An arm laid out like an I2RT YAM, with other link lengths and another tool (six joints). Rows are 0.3 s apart.
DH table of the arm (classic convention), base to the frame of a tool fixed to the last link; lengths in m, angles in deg. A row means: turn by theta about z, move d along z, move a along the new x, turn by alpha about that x. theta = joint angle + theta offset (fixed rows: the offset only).
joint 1: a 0.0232  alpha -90  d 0.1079  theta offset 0
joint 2: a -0.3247  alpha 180  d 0  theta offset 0
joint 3: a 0.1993  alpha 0  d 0  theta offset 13.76
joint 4: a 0.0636  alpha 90  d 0.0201  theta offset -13.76
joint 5: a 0  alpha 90  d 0.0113  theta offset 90
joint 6: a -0.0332  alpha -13  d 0.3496  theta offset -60.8
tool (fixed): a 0  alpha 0  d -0.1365  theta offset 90
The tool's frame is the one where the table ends.
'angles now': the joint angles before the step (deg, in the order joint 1, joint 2, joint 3, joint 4, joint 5, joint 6). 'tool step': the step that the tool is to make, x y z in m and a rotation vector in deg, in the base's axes. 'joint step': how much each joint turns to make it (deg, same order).
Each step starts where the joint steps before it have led.
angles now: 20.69, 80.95, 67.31, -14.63, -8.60, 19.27
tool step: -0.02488, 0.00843, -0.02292, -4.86, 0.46, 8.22
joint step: -0.14, -0.22, -2.05, -1.89, -5.03, -8.14
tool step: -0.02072, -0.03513, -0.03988, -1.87, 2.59, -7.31
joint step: -0.74, -5.81, -11.74, 3.39, 5.97, 2.93
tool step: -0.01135, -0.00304, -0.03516, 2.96, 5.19, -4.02
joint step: 0.99, -0.14, -8.05, 4.88, 1.36, 6.70
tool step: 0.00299, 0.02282, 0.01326, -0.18, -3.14, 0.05
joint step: 7.36, 0.05, 1.18, 1.81, 6.77, 3.12
